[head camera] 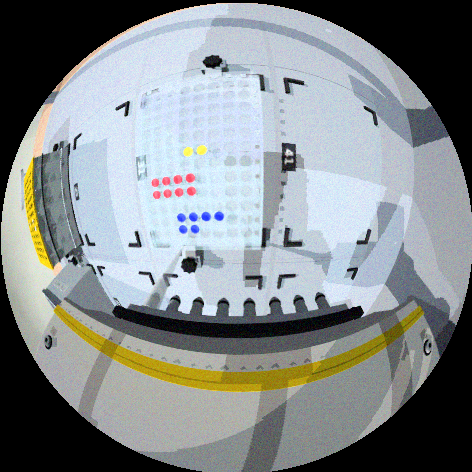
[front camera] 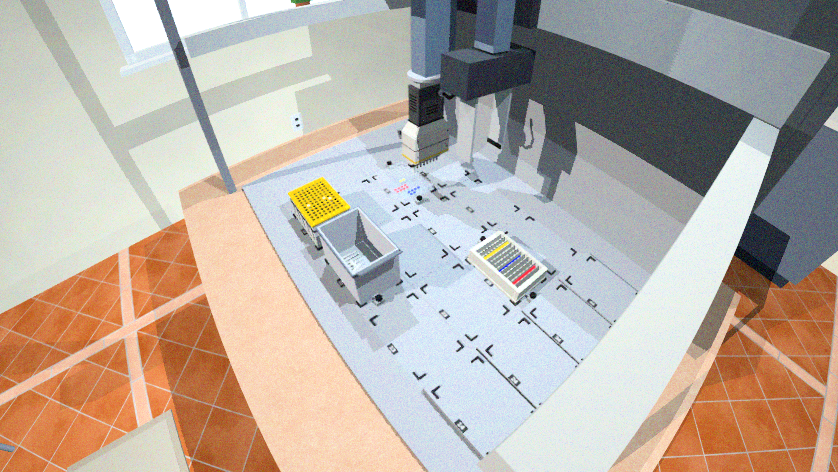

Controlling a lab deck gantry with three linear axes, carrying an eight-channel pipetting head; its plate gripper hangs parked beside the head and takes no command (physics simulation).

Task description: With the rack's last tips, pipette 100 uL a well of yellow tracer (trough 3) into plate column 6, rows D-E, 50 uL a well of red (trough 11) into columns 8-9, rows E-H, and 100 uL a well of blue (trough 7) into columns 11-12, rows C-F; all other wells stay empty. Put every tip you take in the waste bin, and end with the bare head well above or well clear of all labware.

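The clear plate [front camera: 408, 184] [head camera: 165, 110] shows two yellow wells [head camera: 201, 150], eight red wells [head camera: 178, 179] and blue wells [head camera: 193, 217]: four in column 11, rows C-F, and two in column 12, rows E-F. The pipetting head [front camera: 423, 143] [head camera: 240, 345] is near the plate; a translucent tip [head camera: 167, 280] is on its leftmost channel in the head view, the other nozzles look bare. Liquid in the tip cannot be made out. The parked plate gripper [front camera: 482, 152] hangs beside the head, open and empty. The yellow tip rack [front camera: 318, 201] [head camera: 36, 215] shows a few pale spots.
The grey waste bin [front camera: 375, 284] [head camera: 59, 200] stands beside the tip rack. The white trough rack [front camera: 510, 291] holds yellow [front camera: 495, 250], blue [front camera: 509, 263] and red [front camera: 523, 275] liquid. Black knobs [head camera: 212, 61] [head camera: 189, 265] stand at two plate edges.
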